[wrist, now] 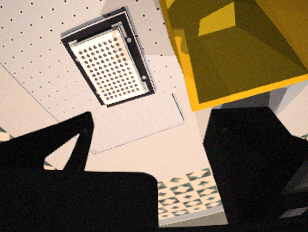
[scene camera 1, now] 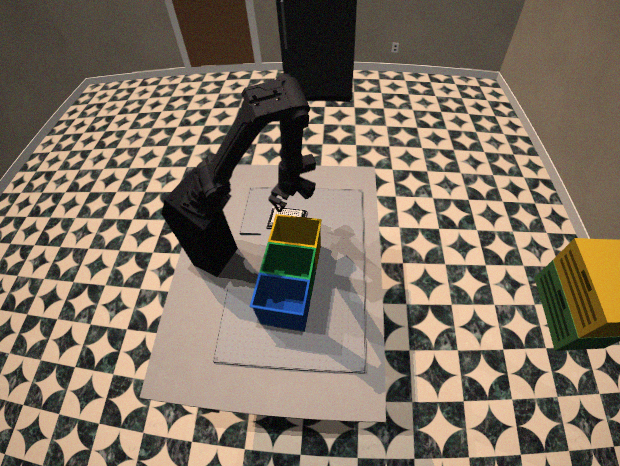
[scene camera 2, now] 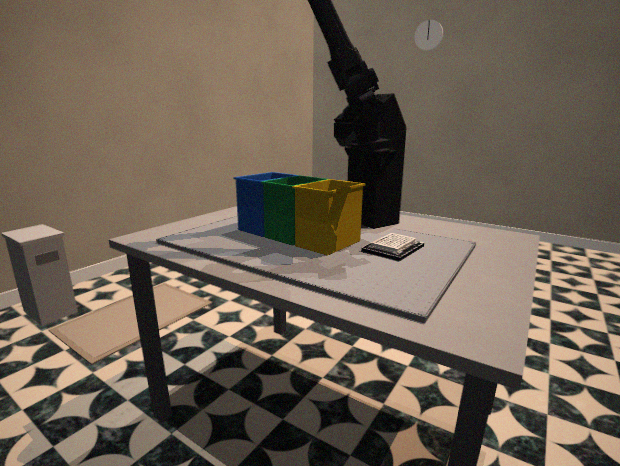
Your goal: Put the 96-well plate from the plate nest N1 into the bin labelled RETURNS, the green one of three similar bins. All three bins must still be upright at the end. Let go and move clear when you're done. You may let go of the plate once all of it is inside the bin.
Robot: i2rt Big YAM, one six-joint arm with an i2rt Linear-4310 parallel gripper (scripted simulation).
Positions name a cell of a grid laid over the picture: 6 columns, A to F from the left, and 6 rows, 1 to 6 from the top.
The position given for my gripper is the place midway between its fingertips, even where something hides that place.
Observation:
I see my gripper (wrist: D4), a green bin (scene camera 2: C3), a white 96-well plate (wrist: C3), a blue bin (scene camera 1: C4) and a yellow bin (scene camera 2: D3).
The green bin is seen too in scene camera 1 (scene camera 1: C4). The blue bin also shows in scene camera 2 (scene camera 2: C3). The yellow bin shows as well in the wrist view (wrist: E2) and in scene camera 1 (scene camera 1: C3). The wrist view misses the blue bin: it is out of frame.

